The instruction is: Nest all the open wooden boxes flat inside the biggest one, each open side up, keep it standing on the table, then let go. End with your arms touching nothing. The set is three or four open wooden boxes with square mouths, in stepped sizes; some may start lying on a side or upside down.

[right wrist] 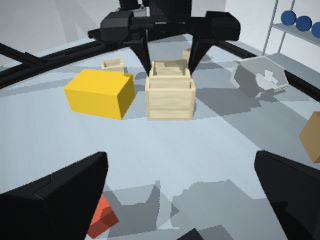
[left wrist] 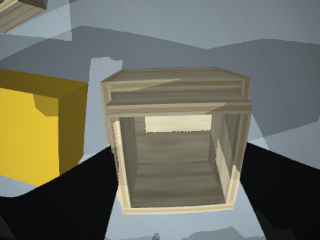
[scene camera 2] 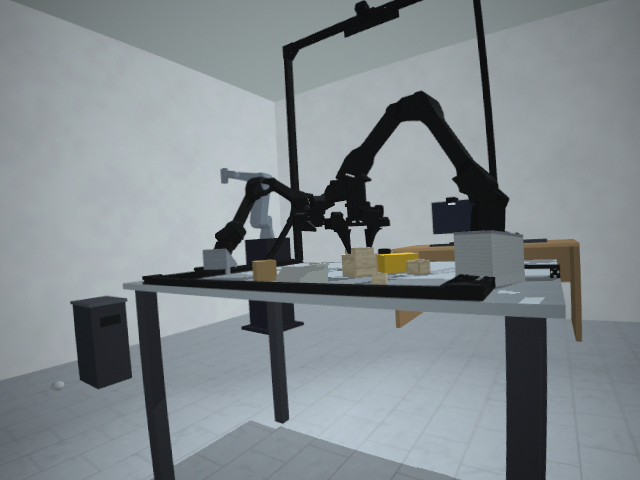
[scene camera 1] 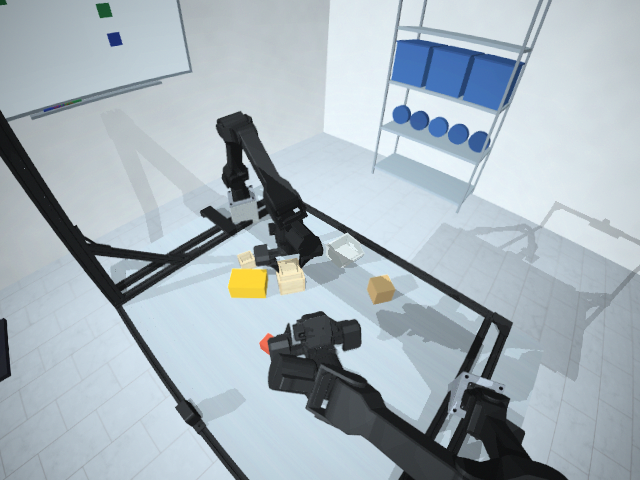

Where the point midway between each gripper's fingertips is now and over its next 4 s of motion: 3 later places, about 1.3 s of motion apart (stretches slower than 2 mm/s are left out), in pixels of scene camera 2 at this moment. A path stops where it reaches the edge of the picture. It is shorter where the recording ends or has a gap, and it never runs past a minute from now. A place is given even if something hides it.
The left gripper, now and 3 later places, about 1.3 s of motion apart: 359, 253; 358, 239; 388, 241; 416, 256
The right gripper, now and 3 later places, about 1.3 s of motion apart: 327, 229; 281, 235; 283, 234; 327, 229
